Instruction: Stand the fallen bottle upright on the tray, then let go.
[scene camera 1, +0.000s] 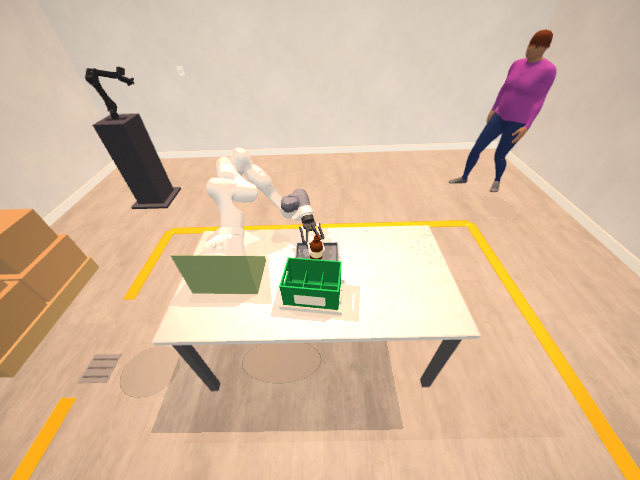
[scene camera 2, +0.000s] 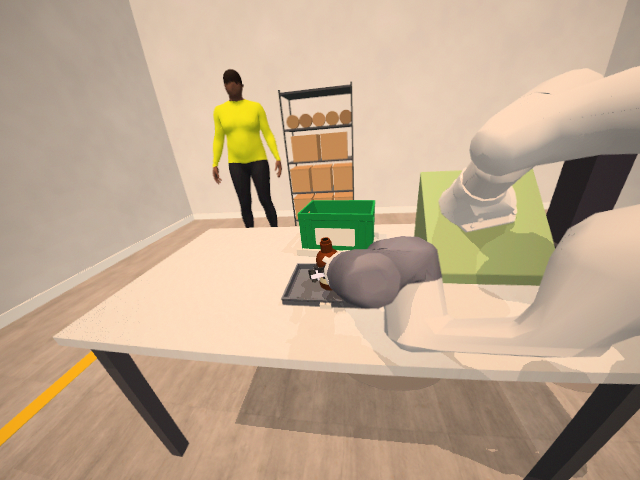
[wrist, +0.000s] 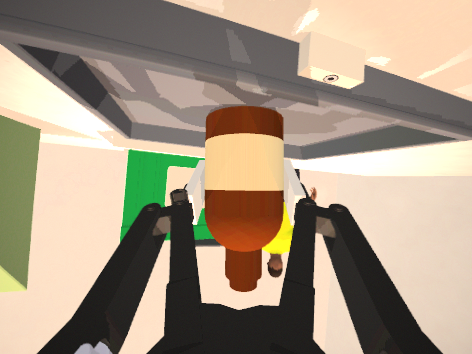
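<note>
The brown bottle (scene camera 1: 316, 245) (scene camera 2: 325, 248) (wrist: 244, 165) with a cream label is upright, neck up, over the dark grey tray (scene camera 1: 332, 252) (scene camera 2: 300, 291) (wrist: 150, 30). Its base is at the tray floor or very close to it; the wrist view shows no clear gap, but contact is hard to confirm. My gripper (scene camera 1: 313, 239) (scene camera 2: 323, 274) (wrist: 244, 171) is shut on the bottle, with one pad on each side at about label and shoulder height. In scene camera 2 the wrist hides part of the bottle and the tray's right side.
A green divided crate (scene camera 1: 333, 298) (scene camera 2: 336, 222) (wrist: 142, 192) stands beside the tray. A green panel or block (scene camera 1: 222, 276) (scene camera 2: 483, 263) (wrist: 17, 200) stands on the table (scene camera 1: 403, 310) (scene camera 2: 206, 315) near the arm's base. People stand beyond the table in both scene views.
</note>
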